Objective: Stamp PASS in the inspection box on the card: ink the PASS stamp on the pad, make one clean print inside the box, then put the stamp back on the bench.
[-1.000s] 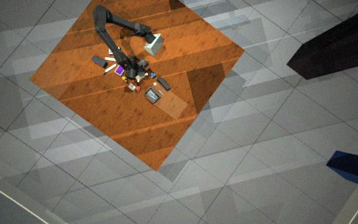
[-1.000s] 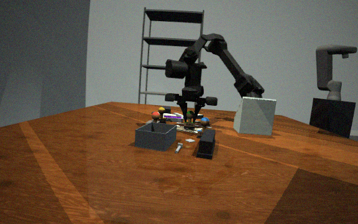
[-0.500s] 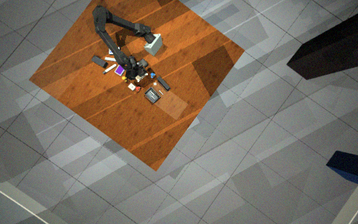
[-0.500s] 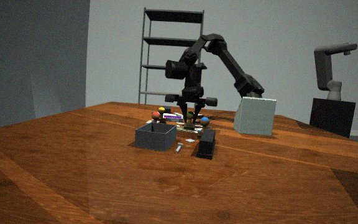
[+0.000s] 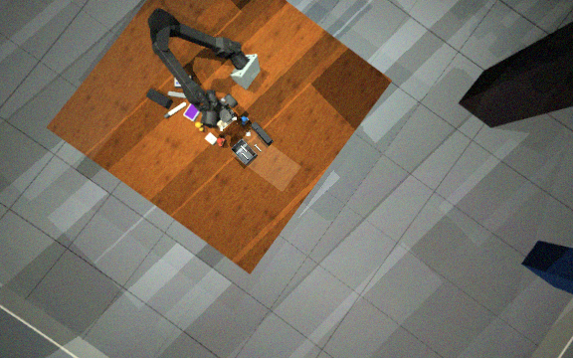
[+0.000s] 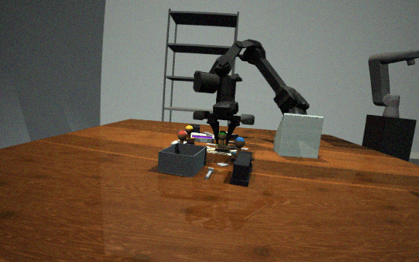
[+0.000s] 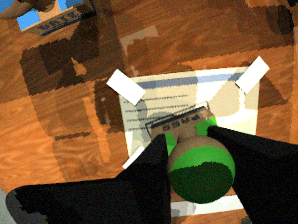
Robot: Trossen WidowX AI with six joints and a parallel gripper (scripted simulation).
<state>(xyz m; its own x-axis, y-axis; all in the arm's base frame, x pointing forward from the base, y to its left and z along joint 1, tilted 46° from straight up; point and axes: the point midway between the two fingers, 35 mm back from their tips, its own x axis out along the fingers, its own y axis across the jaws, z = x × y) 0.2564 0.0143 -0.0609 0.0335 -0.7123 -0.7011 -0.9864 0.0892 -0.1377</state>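
My gripper tip is now 30 mm above the cream card and 10 mm short of it. The rest, counted from my gripper tip: green-knobbed stamp: right at my gripper tip; yellow-knobbed stamp: 120 mm ahead, 60 mm to the right; blue-knobbed stamp: 100 mm to the left, 50 mm behind.
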